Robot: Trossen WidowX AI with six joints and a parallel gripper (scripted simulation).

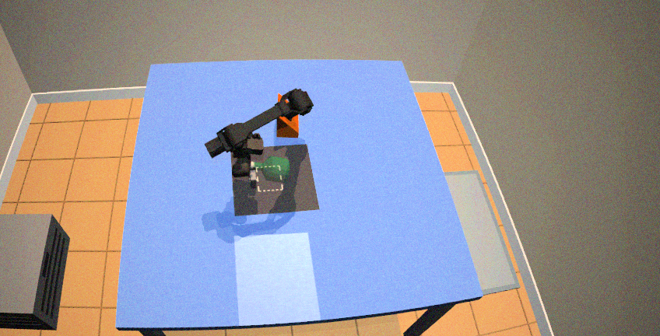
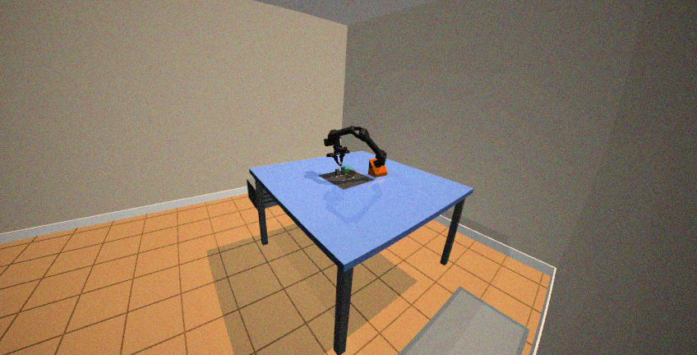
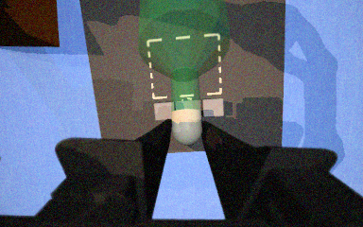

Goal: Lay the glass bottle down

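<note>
Right now the dark mat is 9 cm to the left of my gripper tip and 9 cm below it. From my gripper tip the other things lie so: glass bottle: 5 cm to the left, 1 cm below.
</note>
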